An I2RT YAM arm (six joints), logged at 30 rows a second.
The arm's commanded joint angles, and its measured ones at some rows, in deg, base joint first. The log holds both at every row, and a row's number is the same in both.
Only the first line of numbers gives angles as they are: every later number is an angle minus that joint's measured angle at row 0.
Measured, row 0:
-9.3, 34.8, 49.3, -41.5, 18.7, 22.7
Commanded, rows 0 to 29:
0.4, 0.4, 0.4, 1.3, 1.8, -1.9
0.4, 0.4, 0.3, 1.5, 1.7, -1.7
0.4, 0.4, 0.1, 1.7, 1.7, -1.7
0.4, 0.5, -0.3, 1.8, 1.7, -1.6
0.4, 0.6, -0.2, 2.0, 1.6, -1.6
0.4, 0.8, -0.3, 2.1, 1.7, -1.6
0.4, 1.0, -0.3, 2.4, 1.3, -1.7
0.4, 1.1, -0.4, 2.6, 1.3, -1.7
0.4, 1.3, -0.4, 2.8, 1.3, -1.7
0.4, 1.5, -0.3, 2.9, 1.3, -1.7
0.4, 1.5, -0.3, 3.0, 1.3, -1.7
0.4, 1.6, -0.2, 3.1, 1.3, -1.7
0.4, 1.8, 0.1, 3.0, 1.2, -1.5
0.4, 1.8, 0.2, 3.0, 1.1, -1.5
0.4, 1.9, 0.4, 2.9, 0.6, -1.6
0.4, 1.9, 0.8, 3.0, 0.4, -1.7
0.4, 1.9, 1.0, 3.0, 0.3, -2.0
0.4, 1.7, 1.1, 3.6, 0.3, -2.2
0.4, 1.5, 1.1, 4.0, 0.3, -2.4
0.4, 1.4, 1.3, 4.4, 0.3, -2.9
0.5, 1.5, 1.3, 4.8, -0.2, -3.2
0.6, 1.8, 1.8, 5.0, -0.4, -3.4
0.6, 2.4, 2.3, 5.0, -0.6, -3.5
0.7, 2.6, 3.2, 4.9, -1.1, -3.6
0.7, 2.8, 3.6, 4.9, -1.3, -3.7
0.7, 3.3, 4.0, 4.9, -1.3, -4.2
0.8, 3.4, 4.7, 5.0, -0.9, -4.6
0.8, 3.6, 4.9, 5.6, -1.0, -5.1
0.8, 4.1, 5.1, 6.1, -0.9, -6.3
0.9, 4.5, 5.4, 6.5, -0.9, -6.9
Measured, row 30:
0.3, 3.4, 2.1, 2.3, -0.6, -2.5
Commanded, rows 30 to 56:
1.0, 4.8, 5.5, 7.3, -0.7, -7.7
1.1, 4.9, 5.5, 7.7, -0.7, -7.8
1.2, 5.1, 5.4, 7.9, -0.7, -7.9
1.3, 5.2, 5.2, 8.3, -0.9, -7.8
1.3, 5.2, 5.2, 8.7, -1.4, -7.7
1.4, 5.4, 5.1, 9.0, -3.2, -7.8
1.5, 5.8, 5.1, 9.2, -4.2, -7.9
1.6, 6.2, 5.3, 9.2, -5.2, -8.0
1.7, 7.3, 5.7, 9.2, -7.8, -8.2
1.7, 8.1, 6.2, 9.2, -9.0, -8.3
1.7, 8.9, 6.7, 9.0, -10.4, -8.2
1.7, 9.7, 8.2, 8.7, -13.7, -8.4
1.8, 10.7, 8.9, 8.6, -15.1, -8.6
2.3, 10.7, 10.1, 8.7, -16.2, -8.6
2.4, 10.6, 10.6, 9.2, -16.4, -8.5
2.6, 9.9, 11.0, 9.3, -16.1, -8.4
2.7, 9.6, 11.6, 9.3, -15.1, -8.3
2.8, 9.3, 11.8, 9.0, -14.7, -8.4
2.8, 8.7, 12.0, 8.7, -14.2, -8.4
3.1, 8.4, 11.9, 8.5, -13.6, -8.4
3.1, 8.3, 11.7, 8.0, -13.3, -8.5
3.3, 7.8, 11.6, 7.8, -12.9, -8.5
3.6, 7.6, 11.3, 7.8, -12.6, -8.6
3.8, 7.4, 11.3, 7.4, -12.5, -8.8
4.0, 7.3, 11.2, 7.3, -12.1, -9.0
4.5, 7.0, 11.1, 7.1, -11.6, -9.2
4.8, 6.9, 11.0, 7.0, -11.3, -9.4
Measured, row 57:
3.6, 7.4, 9.6, 6.5, -12.6, -6.9
